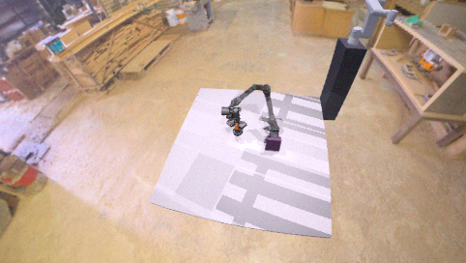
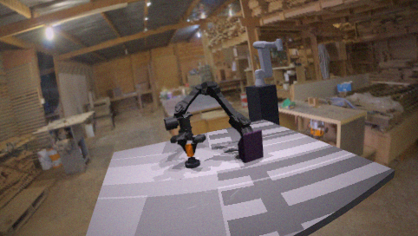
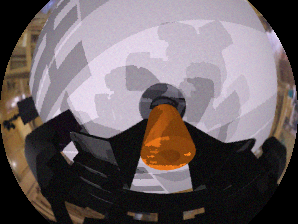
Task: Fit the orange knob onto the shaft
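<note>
The orange knob lies 20 mm above my gripper tip. The rest, counted from my gripper tip: dark round pedestal: 40 mm below.
</note>
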